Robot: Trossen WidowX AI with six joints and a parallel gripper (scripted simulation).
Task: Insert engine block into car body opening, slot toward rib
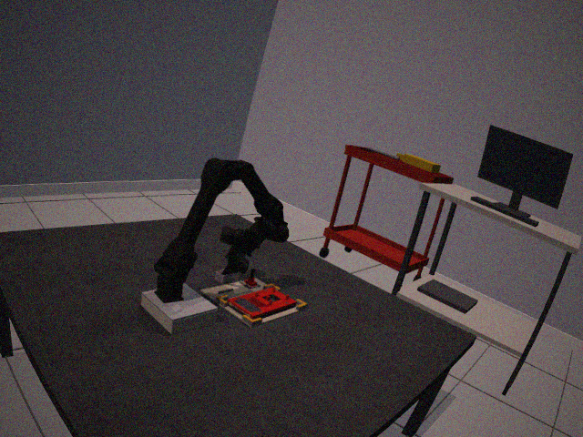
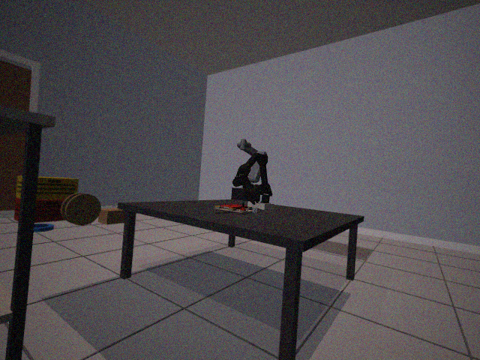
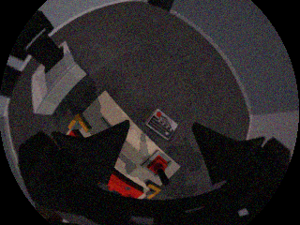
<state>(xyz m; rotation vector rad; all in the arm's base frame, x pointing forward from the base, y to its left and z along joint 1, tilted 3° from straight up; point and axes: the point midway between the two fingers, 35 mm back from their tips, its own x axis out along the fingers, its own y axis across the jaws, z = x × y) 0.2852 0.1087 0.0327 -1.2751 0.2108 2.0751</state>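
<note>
The grey engine block lies 10 mm ahead of my gripper tip and 40 mm below it.
</note>
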